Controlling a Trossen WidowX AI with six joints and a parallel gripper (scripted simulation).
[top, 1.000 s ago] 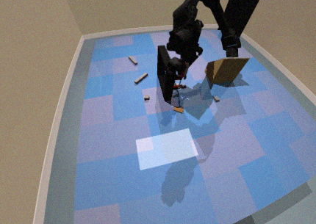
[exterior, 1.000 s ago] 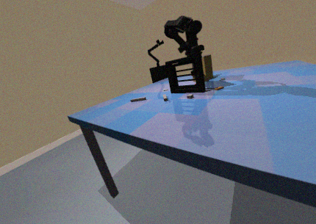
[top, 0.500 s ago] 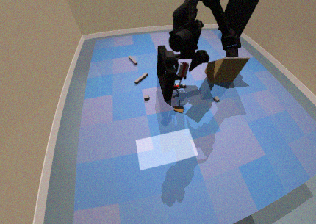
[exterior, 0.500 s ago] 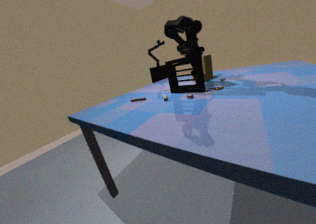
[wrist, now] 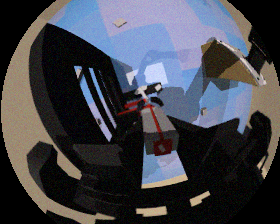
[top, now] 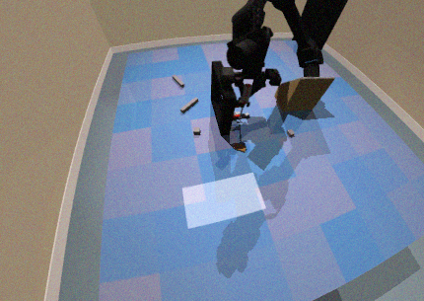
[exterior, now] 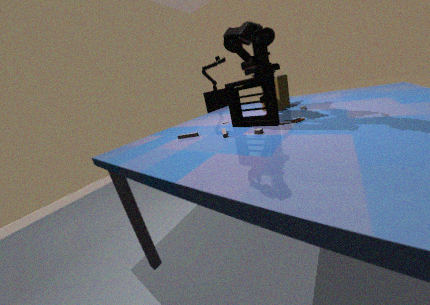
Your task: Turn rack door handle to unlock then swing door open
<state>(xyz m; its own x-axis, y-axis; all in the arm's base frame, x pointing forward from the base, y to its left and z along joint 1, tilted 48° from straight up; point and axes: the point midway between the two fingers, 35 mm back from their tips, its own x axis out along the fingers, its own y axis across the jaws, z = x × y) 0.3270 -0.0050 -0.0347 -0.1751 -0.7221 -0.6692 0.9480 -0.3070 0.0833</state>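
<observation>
My gripper tip is 20 mm above the grey handle and 10 mm to the left of it. Round my gripper tip: orange piece (130 mm below, 120 mm to the left, 50 mm ahead).
</observation>
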